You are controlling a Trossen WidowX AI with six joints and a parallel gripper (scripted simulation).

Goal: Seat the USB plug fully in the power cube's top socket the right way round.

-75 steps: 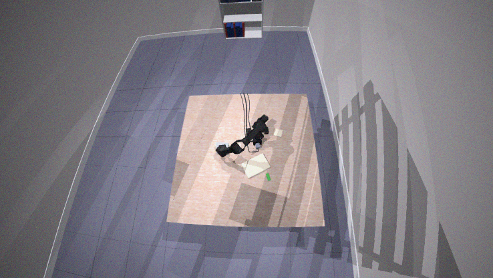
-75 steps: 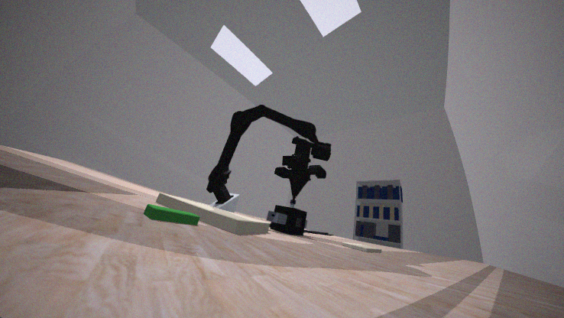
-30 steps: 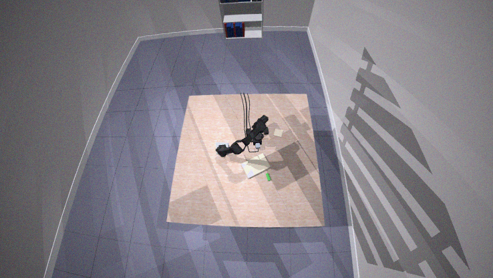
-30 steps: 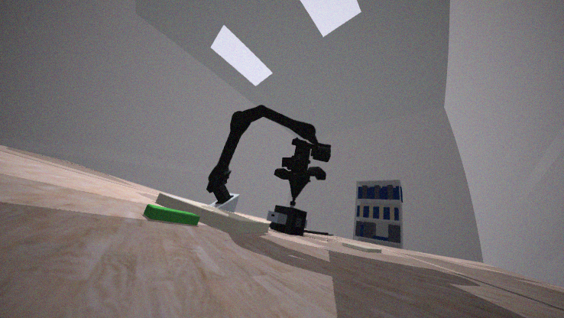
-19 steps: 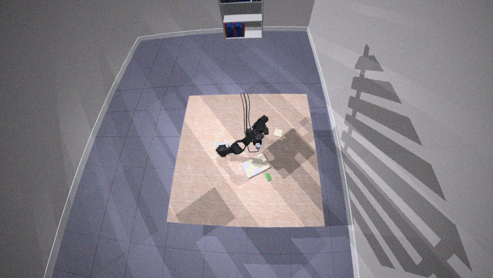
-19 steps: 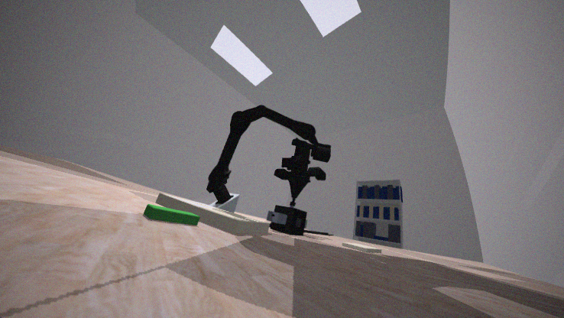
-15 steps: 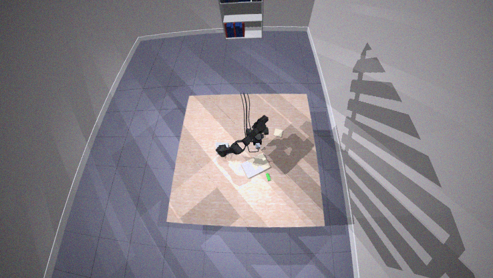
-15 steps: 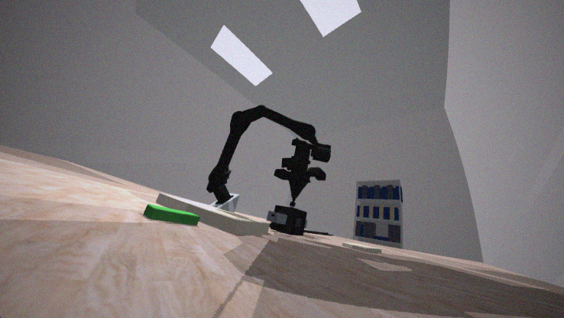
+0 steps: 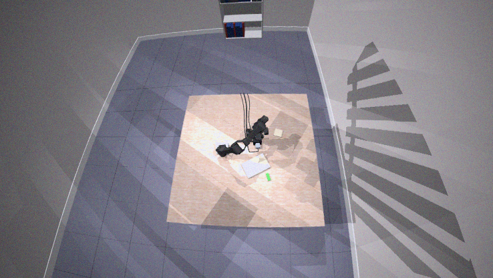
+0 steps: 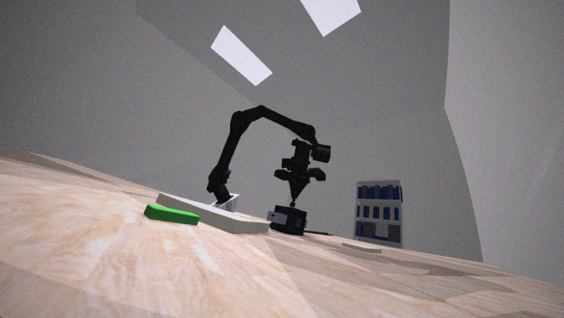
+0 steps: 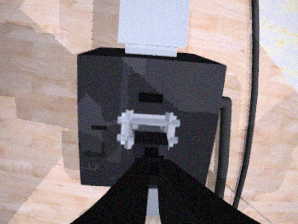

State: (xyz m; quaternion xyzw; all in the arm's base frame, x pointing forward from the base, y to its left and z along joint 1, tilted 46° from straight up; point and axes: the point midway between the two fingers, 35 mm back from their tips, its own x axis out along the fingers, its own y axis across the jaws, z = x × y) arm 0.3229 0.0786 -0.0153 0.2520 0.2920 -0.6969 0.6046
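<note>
Right now the dark USB plug is 20 mm below my gripper tip. From my gripper tip the other things lie so: USB socket: 40 mm below; then green block: 350 mm to the right, 100 mm below, 70 mm ahead.
</note>
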